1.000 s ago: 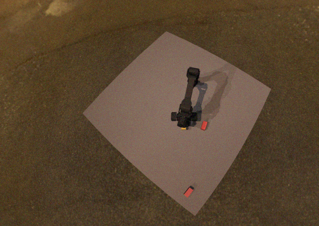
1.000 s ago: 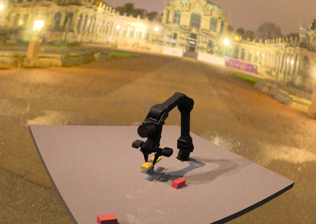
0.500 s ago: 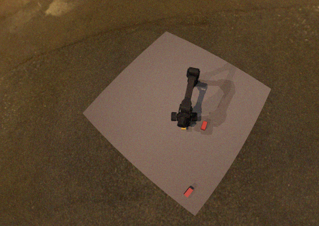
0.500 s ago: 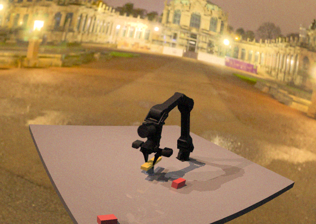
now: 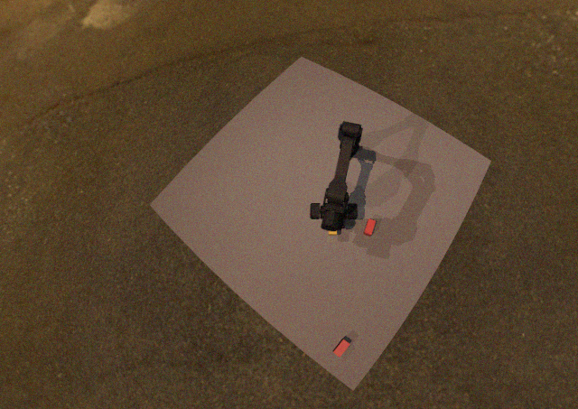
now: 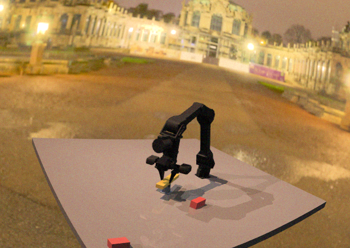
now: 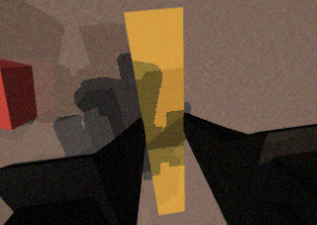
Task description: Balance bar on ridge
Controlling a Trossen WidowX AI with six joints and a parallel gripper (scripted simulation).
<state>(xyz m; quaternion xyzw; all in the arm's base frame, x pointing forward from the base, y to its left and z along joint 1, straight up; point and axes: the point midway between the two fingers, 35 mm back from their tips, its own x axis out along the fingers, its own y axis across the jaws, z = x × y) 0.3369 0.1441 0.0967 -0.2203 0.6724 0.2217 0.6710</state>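
Now: gripper tip 2 cm to the left of the long yellow bar and 2 cm past it.
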